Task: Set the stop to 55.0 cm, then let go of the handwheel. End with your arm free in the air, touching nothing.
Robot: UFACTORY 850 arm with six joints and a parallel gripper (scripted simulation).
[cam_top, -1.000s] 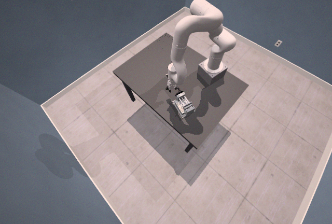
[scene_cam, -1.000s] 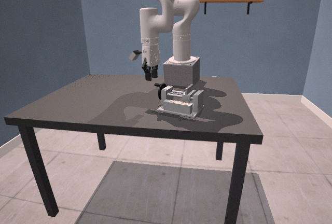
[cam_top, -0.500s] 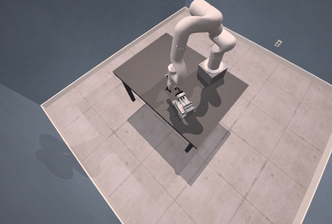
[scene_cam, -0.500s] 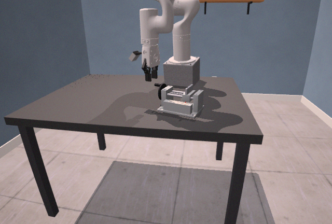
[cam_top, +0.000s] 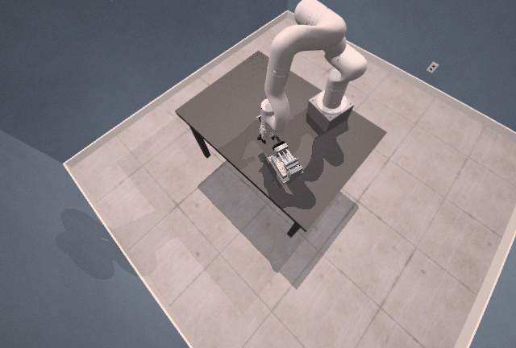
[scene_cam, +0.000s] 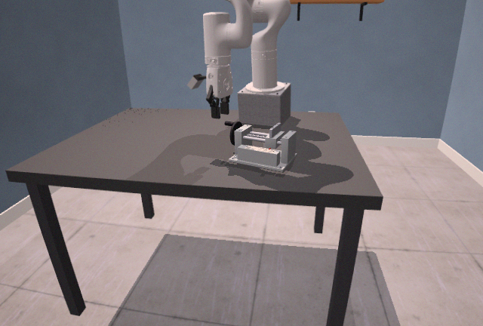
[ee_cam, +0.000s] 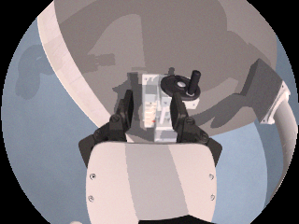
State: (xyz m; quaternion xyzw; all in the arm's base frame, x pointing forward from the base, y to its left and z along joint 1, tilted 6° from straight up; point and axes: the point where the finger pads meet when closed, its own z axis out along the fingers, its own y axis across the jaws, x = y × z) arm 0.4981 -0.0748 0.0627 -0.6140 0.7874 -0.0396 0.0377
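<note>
The dark handle lies 7 cm below my hand, 7 cm behind it and 2 cm to the left of it. Also, from my hand: black handwheel: 7 cm below, 7 cm behind, 3 cm to the left; then grey stop fixture: 19 cm to the left, 8 cm below, 1 cm behind.
</note>
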